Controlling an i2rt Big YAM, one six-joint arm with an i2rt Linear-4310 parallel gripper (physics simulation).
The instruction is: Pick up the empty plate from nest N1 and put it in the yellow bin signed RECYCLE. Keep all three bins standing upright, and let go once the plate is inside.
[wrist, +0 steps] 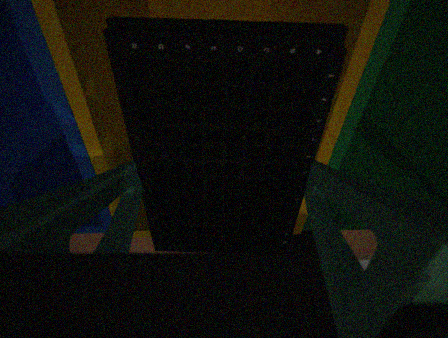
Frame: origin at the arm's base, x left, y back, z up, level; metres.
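Seen in the pictures: gripper, between the fingertips: (223, 170).
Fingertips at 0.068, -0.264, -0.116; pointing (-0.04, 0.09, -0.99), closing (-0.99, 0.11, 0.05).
Pixels of each thing's top centre, then the offset from my fingertips to it, as dx, dy, dz. "pt": a spot on its surface instead. Level surfaces: height alone.
- dark plate, centre of its top: (224, 184) +0.000, -0.001, +0.012
- yellow bin, a spot on its surface: (342, 90) pt -0.059, -0.029, -0.012
- blue bin, a spot on its surface: (47, 85) pt +0.069, -0.048, -0.012
- green bin, a spot on its surface: (400, 110) pt -0.176, +0.058, -0.125
- reddish surface, height of its surface: dz -0.205
A dark plate (220, 110) with a row of small pale letters along its far edge and marks down its right edge fills the middle of the wrist view. My gripper (223, 170) is shut on the plate, with one greenish finger against each long side. The yellow bin (342, 90) lies around and beyond the plate, its side rims showing left and right of it. The plate appears over the bin's opening; how deep it sits is hard to tell in the dark picture. The sign on the bin does not show.
A blue bin (47, 85) stands close against the yellow bin on the left, and a green bin (400, 110) close on the right. A reddish surface (86, 243) shows below the bins. A dark part of the arm covers the bottom of the view. The lighting is very dim.
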